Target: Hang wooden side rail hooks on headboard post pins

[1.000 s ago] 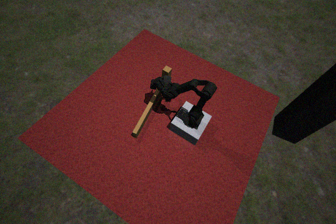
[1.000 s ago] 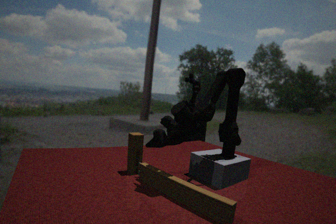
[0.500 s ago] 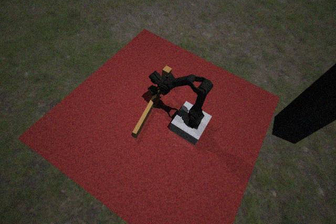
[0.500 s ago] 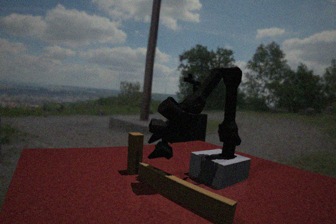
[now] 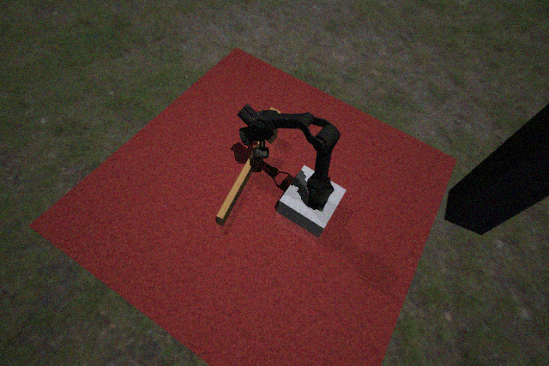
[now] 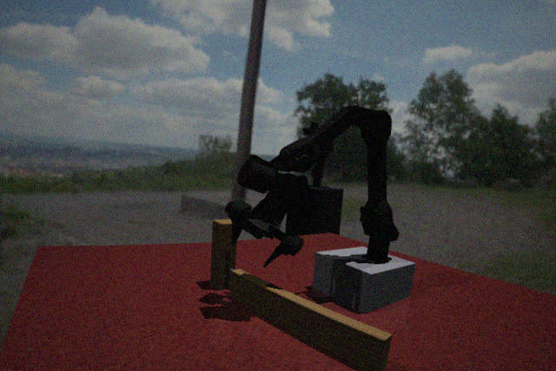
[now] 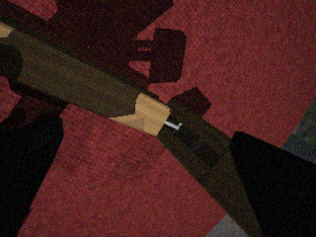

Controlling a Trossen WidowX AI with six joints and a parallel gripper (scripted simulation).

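My gripper tip is 11 cm to the left of the wooden headboard post, 3 cm above it and 1 cm past it.
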